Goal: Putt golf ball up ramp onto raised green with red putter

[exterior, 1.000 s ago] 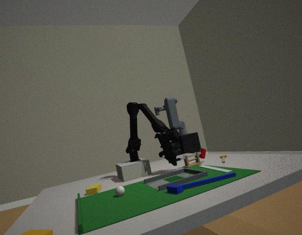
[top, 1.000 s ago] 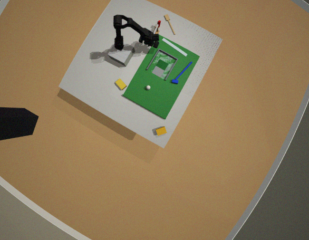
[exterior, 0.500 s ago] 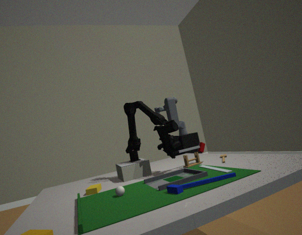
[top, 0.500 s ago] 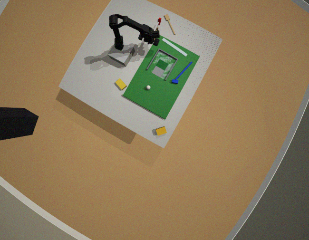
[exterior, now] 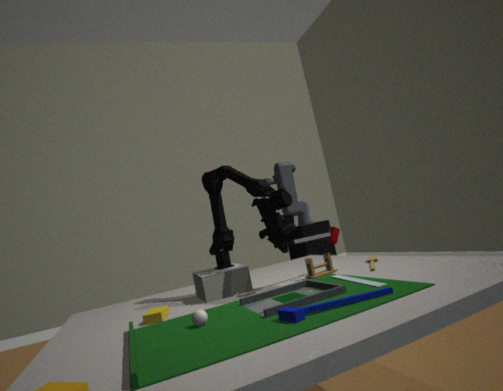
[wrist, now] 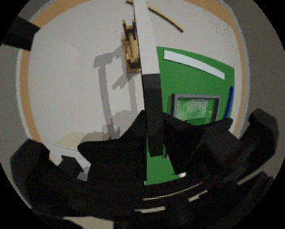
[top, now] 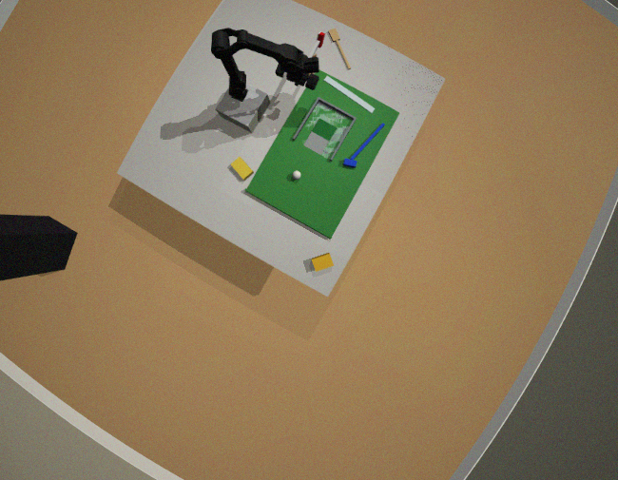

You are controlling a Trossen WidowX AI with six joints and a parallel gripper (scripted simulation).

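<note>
The red putter lies 12 cm to the left of my gripper tip and 2 cm above it. Round my gripper tip: white strip 22 cm ahead, 12 cm below, 10 cm to the left; then small wooden rack 14 cm to the left, 8 cm below, 1 cm behind; then green mat 23 cm ahead, 22 cm to the right, 12 cm below.
</note>
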